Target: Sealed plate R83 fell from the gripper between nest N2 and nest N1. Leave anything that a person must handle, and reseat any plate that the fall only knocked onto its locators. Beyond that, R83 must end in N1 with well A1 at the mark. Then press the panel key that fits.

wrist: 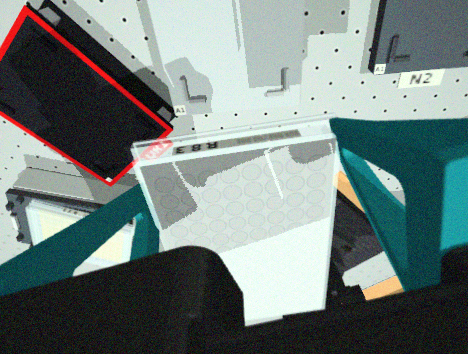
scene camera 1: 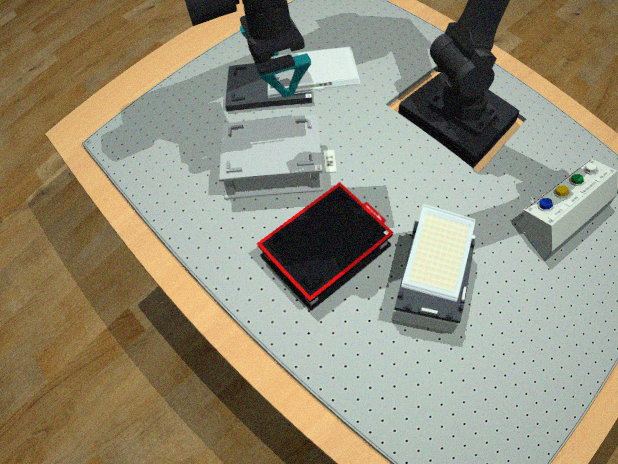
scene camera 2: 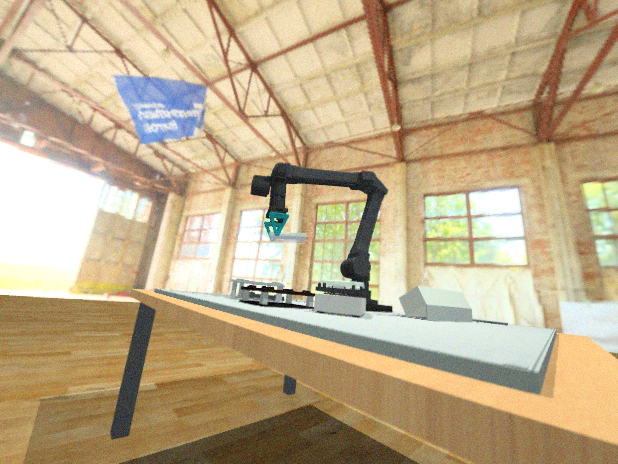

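My gripper is shut on the clear sealed plate R83, holding it roughly level, high above the table. Its R83 label reads upside down in the wrist view. Nest N1 is a raised light grey stand with corner locators and an A1 mark at one corner. Nest N2 is low and dark, with its A1 mark on one corner; both nests show bare tops. The panel has blue, yellow, green and white keys.
A black nest with a red border stands beside N1. Near it a grey device bears a plate with pale yellow wells. The arm's black base stands between the nests and the panel.
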